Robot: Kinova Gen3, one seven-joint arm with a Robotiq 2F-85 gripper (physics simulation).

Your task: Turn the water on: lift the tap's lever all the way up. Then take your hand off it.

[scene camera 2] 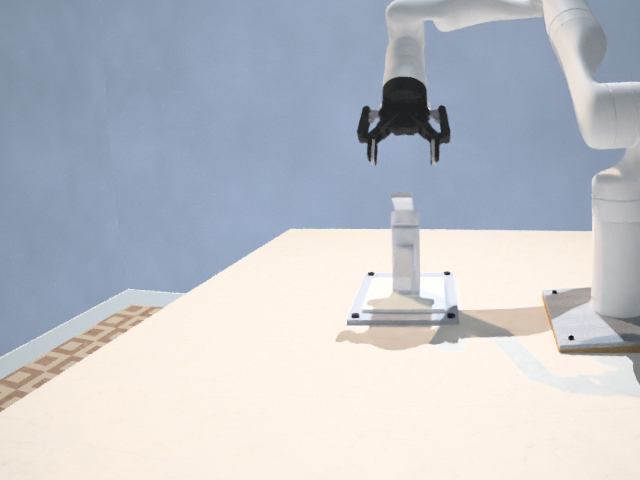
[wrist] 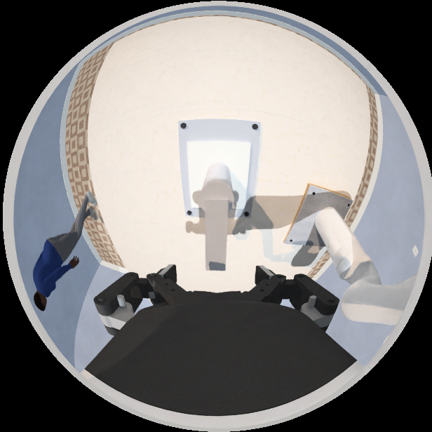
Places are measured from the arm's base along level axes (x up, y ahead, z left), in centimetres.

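Pixels of known places: gripper, fingertip midpoint: (scene camera 2: 403, 162); arm's base, link origin: (scene camera 2: 619, 305).
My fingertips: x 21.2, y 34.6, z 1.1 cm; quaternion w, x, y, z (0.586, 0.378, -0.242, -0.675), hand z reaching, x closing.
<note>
Ahead of a thing's pixels: the offset from my fingertips to its middle. "spot": to the spot under its first point. Level surfaces: height alone.
The pale tap {spot: dx -14.7, dy -1.2, dz +4.4 cm} (scene camera 2: 405, 263) (wrist: 217, 173) stands upright on its base plate {spot: dx -22.5, dy -6.1, dz -7.4 cm} (scene camera 2: 451, 289) (wrist: 220, 131). Its flat lever {dx -6.2, dy +0.1, dz +0.3 cm} (scene camera 2: 402, 202) (wrist: 216, 235) slants up above the tap's top in the scene view. In the wrist view the lever is a long bar whose darker end points toward the gripper. My gripper (scene camera 2: 403, 161) (wrist: 215, 274) is open and empty. It hangs above the lever, pointing down, with a visible gap between the fingertips and the lever. No water shows.
The tap's plate is on the pale table {dx -23.3 cm} (scene camera 2: 206, 387) (wrist: 145, 90). The robot's mounting plate (scene camera 2: 581, 338) (wrist: 305, 215) is to the right of the tap, with the arm (scene camera 2: 615, 248) (wrist: 336, 235) rising from it. A person in blue (wrist: 47, 267) shows at the left of the wrist view, beyond the table.
</note>
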